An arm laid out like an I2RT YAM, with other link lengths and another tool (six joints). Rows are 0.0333 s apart.
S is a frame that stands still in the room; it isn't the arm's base.
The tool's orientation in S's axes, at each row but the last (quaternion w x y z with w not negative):
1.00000, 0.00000, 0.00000, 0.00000
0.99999, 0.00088, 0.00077, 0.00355
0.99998, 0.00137, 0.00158, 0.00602
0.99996, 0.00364, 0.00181, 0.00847
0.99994, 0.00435, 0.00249, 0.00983
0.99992, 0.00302, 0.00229, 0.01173
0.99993, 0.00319, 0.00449, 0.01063
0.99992, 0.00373, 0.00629, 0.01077
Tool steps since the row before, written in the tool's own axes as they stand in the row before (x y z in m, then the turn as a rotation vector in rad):
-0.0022, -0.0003, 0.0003, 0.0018, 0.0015, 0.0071
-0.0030, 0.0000, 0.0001, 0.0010, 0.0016, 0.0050
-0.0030, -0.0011, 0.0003, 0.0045, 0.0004, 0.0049
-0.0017, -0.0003, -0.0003, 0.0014, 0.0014, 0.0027
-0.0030, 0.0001, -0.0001, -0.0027, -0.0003, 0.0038
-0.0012, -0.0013, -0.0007, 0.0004, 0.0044, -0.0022
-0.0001, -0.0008, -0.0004, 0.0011, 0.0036, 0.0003
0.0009, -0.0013, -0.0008, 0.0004, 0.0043, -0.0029
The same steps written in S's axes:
-0.0022, -0.0003, 0.0003, 0.0018, 0.0015, 0.0071
-0.0030, 0.0000, 0.0001, 0.0010, 0.0016, 0.0050
-0.0030, -0.0011, 0.0003, 0.0045, 0.0004, 0.0049
-0.0017, -0.0003, -0.0003, 0.0014, 0.0014, 0.0027
-0.0030, 0.0000, -0.0001, -0.0027, -0.0004, 0.0038
-0.0012, -0.0013, -0.0007, 0.0003, 0.0044, -0.0022
-0.0001, -0.0008, -0.0004, 0.0010, 0.0036, 0.0003
0.0009, -0.0013, -0.0008, 0.0003, 0.0043, -0.0029

